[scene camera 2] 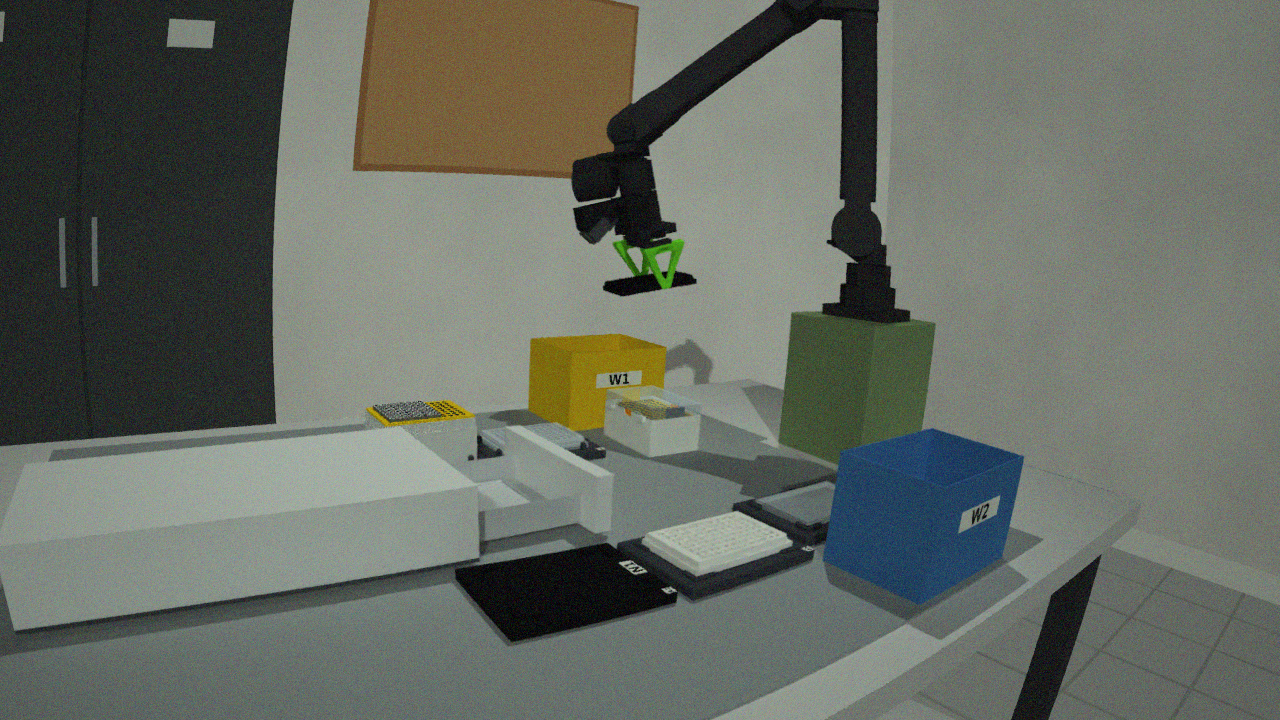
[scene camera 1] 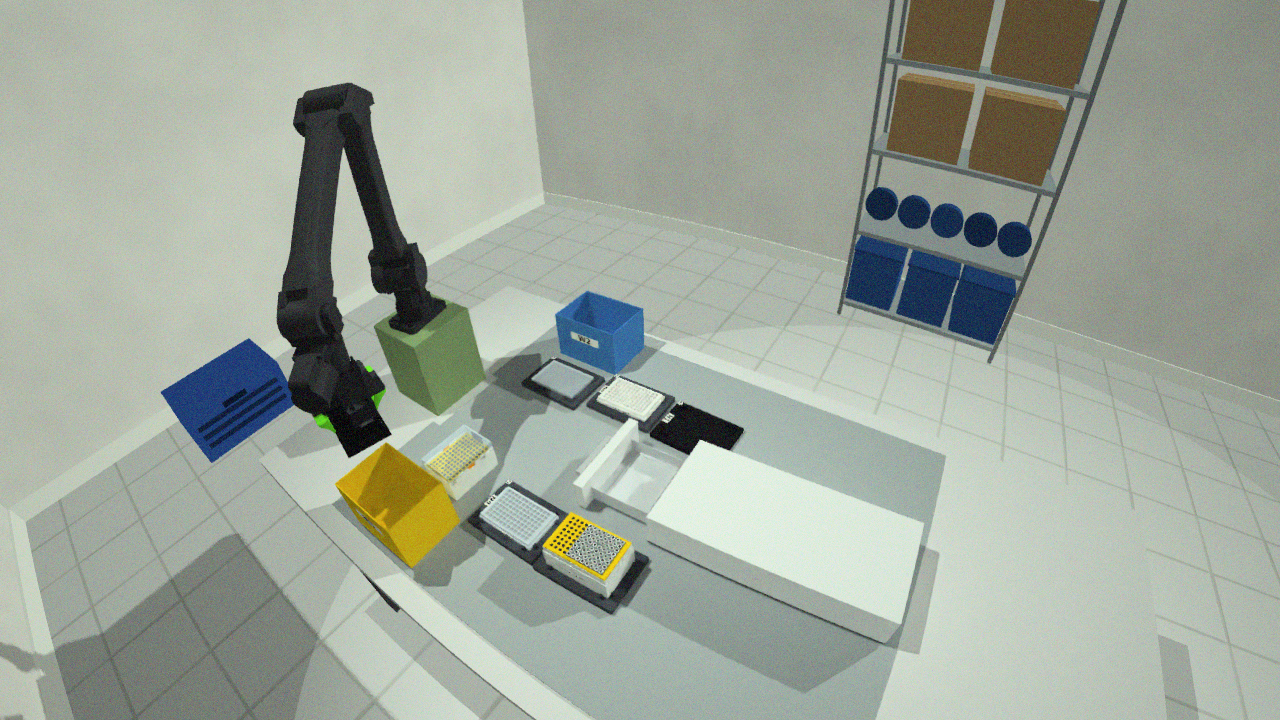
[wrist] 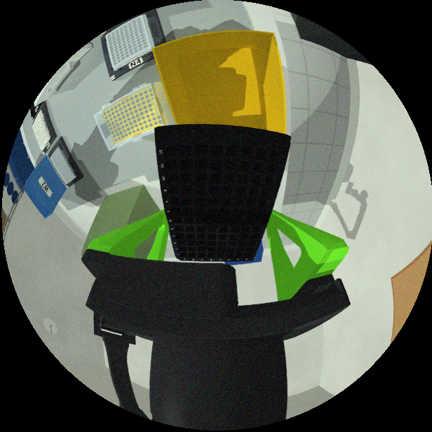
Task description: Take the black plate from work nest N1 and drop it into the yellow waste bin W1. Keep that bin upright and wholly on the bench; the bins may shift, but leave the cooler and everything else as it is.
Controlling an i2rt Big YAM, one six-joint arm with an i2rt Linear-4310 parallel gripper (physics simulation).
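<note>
My gripper, with green fingers, is shut on the black plate, gripping it by two opposite sides. The plate is roughly level and hangs in the air, well above the bench. The yellow bin W1 stands upright on the bench, lower than the plate. In the wrist view it shows beyond the plate's far edge, which hides part of it. How far the plate overlaps the bin's opening is hard to tell. The black nest N1 holds no plate.
A clear-lidded tip box stands close beside W1. Nest N4's pale plate and a yellow-topped rack are nearby. Blue bin W2, a green pedestal and a large white box with an open drawer also stand there.
</note>
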